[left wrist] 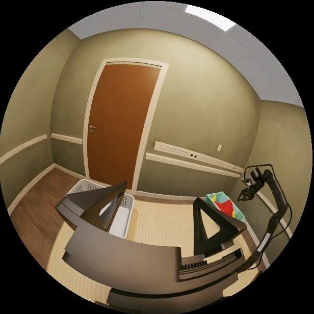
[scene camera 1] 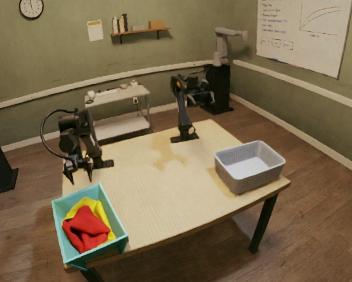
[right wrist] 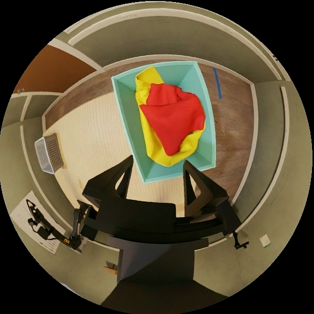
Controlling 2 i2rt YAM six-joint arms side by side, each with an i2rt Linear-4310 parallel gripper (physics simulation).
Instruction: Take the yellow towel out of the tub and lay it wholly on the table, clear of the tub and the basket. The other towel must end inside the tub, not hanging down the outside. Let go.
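The yellow towel (scene camera 1: 108, 231) (right wrist: 147, 131) lies crumpled in the teal tub (scene camera 1: 59, 243) (right wrist: 128, 127), partly under the red towel (scene camera 1: 86, 229) (right wrist: 176, 116), which lies on top of it inside the tub. In the left wrist view the tub (left wrist: 236, 208) and the red towel (left wrist: 226, 207) show at the right. The grey basket (scene camera 1: 235, 178) (left wrist: 129, 212) (right wrist: 48, 154) stands at the table's right side in the scene view. My right gripper (scene camera 1: 80, 179) (right wrist: 158, 160) is open and empty, above the tub's near side in its wrist view. My left gripper (left wrist: 162, 194) is open and empty, raised over its arm's base.
The wooden table (scene camera 1: 165, 200) (right wrist: 92, 135) carries the tub at its left front corner and the basket at the right. The tub reaches the table's edge. A white cart (scene camera 1: 117, 95) and a black pedestal (scene camera 1: 218, 90) stand behind the table.
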